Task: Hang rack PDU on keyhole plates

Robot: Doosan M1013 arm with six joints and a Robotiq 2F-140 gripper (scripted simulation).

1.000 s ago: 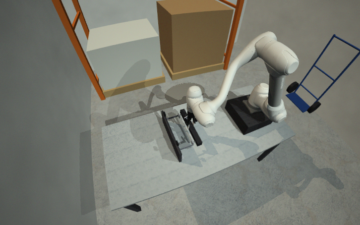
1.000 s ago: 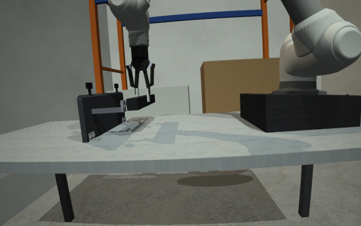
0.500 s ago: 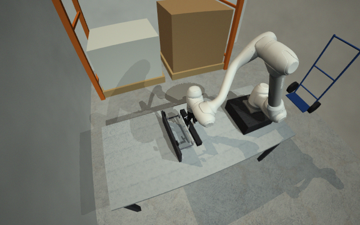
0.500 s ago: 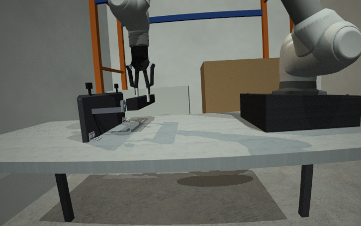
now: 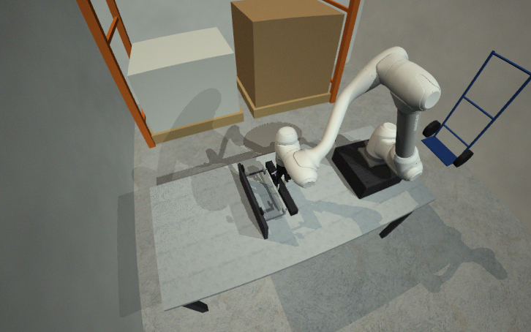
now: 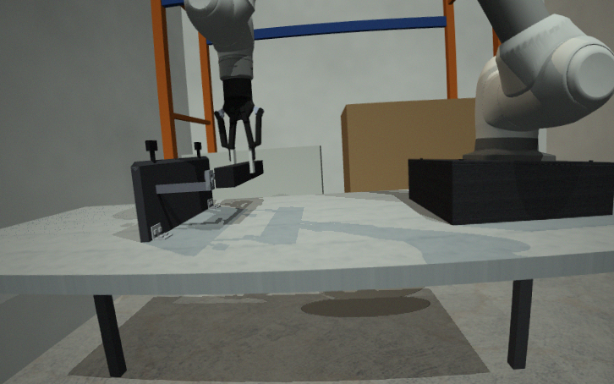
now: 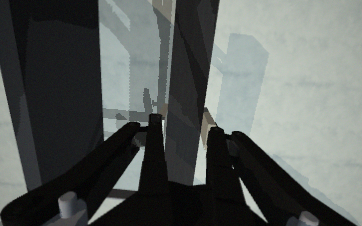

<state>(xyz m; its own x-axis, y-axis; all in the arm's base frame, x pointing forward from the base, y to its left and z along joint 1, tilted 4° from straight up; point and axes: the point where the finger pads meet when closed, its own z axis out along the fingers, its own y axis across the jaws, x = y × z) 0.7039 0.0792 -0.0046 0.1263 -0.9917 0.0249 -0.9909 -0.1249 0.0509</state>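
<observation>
Now: hand 30 mm above the rack PDU and 20 mm short of it. From my hand the other things lie so: mounting board 180 mm ahead, 70 mm below, 20 mm to the left.
</observation>
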